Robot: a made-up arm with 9 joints.
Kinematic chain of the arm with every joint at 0, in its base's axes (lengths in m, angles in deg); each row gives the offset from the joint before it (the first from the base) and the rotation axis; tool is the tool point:
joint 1: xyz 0 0 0.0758 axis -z
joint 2: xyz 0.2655 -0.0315 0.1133 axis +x
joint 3: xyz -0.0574 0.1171 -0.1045 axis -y
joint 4: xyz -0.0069 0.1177 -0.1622 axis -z
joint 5: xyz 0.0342 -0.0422 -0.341 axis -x
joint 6: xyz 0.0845 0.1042 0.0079 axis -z
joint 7: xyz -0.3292 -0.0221 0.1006 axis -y
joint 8: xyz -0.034 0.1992 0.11 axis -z
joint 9: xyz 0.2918 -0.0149 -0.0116 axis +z
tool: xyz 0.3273 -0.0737 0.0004
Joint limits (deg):
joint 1: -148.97..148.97
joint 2: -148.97..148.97
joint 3: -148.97..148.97
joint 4: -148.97..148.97
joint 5: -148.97..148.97
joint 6: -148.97..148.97
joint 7: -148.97..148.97
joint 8: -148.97..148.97
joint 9: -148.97..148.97
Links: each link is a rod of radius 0.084 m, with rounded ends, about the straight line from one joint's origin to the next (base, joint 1, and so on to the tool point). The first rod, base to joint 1, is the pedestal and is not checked.
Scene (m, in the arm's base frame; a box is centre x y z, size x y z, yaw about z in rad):
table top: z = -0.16
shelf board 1: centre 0.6 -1.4 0.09 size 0.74 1.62 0.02 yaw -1
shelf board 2: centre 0.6 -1.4 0.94 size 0.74 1.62 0.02 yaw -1
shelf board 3: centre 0.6 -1.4 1.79 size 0.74 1.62 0.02 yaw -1
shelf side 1: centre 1.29 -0.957 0.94 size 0.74 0.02 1.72 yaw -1
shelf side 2: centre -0.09 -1.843 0.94 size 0.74 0.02 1.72 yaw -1
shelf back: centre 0.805 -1.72 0.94 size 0.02 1.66 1.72 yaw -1
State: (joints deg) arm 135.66 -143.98 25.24 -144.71 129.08 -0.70 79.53 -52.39 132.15
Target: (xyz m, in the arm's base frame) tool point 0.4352 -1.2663 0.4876
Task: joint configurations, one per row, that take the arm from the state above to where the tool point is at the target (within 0.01 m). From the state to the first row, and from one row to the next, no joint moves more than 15 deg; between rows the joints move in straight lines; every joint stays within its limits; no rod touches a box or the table.
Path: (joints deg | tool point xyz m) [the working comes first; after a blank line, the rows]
Joints at the target: 57.14 -148.97 48.96 -127.05 119.80 -7.70 72.01 -48.07 115.81
Straight joint move there: clear.

1: 122.57 -144.81 29.19 -141.77 127.53 -1.87 78.28 -51.67 129.43 | -1.1739 -0.5742 0.5268
2: 109.49 -145.64 33.15 -138.82 125.99 -3.03 77.02 -50.95 126.70 | -0.9640 -0.8954 0.5232
3: 96.40 -146.48 37.10 -135.88 124.44 -4.20 75.77 -50.23 123.98 | -0.6693 -1.1415 0.5172
4: 83.31 -147.31 41.05 -132.93 122.90 -5.37 74.52 -49.51 121.25 | -0.3169 -1.2914 0.5089
5: 70.22 -148.14 45.00 -129.99 121.35 -6.54 73.26 -48.79 118.53 | 0.0622 -1.3334 0.4990
6: 57.14 -148.97 48.96 -127.05 119.80 -7.70 72.01 -48.07 115.81 | 0.4351 -1.2664 0.4876

